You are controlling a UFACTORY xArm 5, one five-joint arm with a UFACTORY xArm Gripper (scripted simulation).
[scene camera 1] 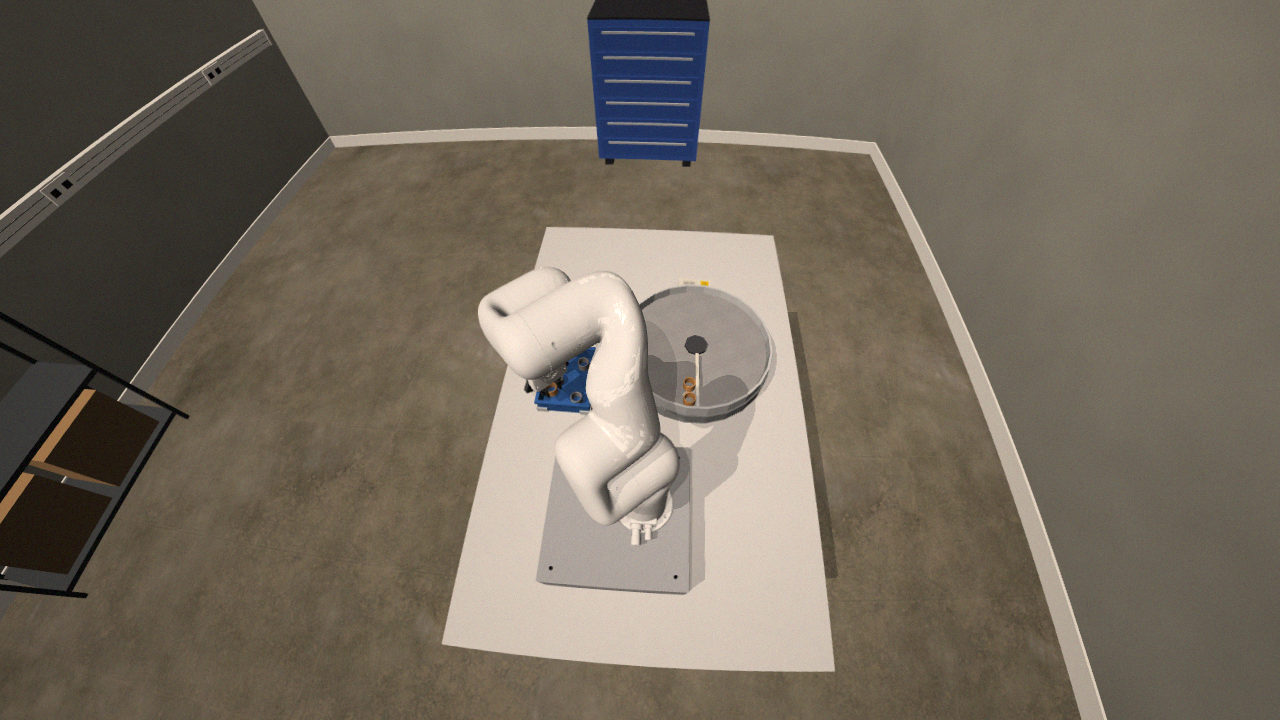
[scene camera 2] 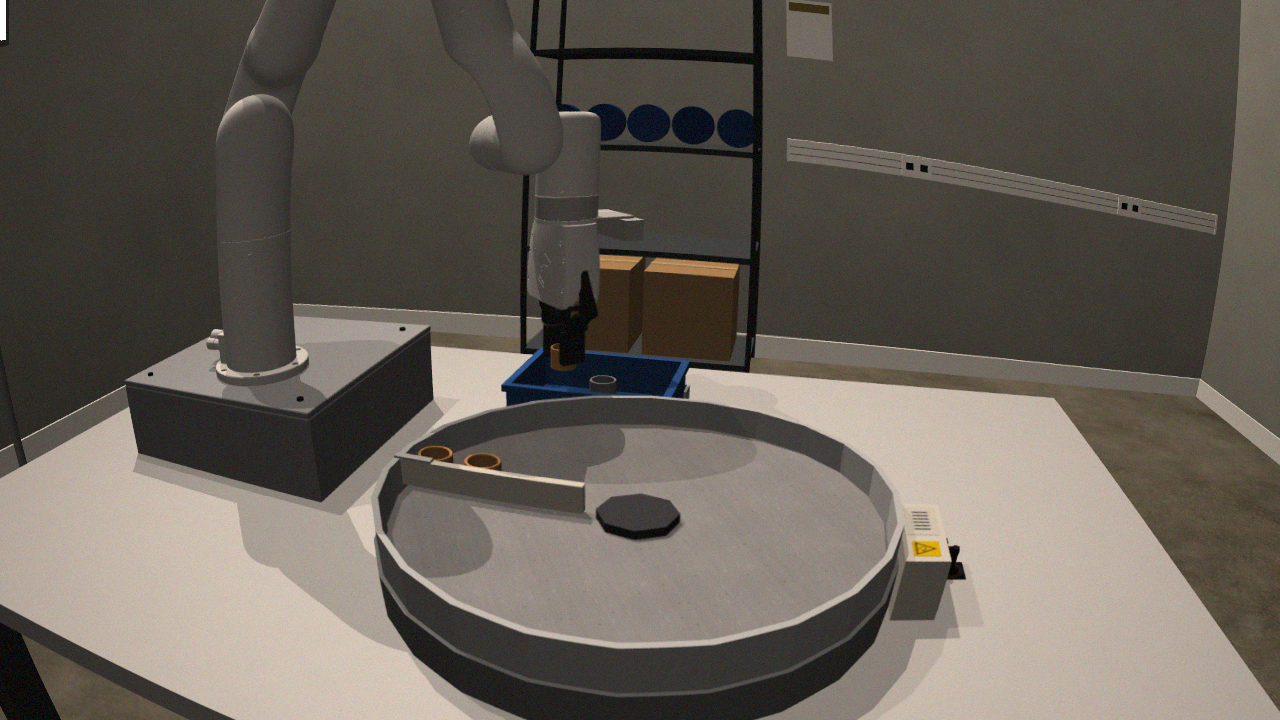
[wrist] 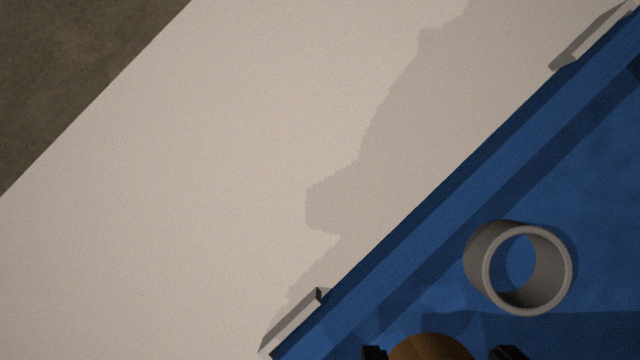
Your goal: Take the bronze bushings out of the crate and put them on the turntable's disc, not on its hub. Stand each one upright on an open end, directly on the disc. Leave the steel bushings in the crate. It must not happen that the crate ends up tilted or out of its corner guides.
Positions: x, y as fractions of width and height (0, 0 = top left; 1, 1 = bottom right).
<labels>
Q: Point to a blue crate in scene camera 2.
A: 0.50, 0.52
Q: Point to a steel bushing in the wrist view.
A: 0.86, 0.78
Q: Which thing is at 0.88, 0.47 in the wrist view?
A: A blue crate.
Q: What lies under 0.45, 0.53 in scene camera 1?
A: A blue crate.
</labels>
